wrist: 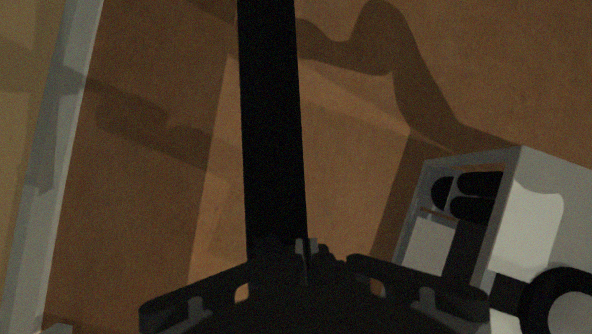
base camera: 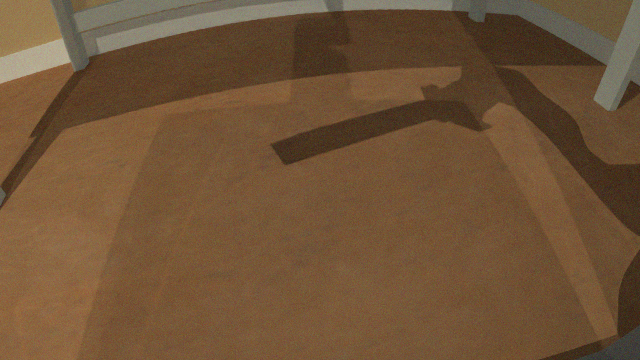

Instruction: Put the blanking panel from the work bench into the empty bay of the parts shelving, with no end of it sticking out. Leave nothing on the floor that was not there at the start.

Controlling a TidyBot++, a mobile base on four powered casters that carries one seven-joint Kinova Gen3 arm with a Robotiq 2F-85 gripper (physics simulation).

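Pixels of known places: gripper, fingertip midpoint: (wrist: 306, 251); arm's base, origin of the base link: (wrist: 574, 320).
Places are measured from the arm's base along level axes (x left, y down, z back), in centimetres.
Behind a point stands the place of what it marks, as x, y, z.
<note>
The blanking panel (wrist: 272, 125) {-9.9, -17.7, -53.0} is a long, flat, black strip in the wrist view. It runs from the fingertips up past the top edge of that view, so its far end is hidden. My gripper (wrist: 306, 251) {-1.6, -17.8, -47.2} is shut on the panel near its close end and holds it above the floor. The panel and gripper do not show in the base camera view, but a long straight shadow on the floor there matches them. The empty bay of the parts shelving and the work bench's top do not show in either view.
Grey furniture legs (base camera: 70, 37) {70.1, 28.3, -107.0} (base camera: 617, 60) {-78.3, 26.7, -73.4} stand at the left and right in the base camera view, with a rail (base camera: 150, 14) {48.9, 30.7, -124.8} at the left. A pale skirting board (base camera: 200, 26) {32.6, 38.7, -126.9} runs along the back wall. My mobile base (wrist: 565, 175) {-22.5, 1.4, -6.6} is at lower right in the wrist view.
</note>
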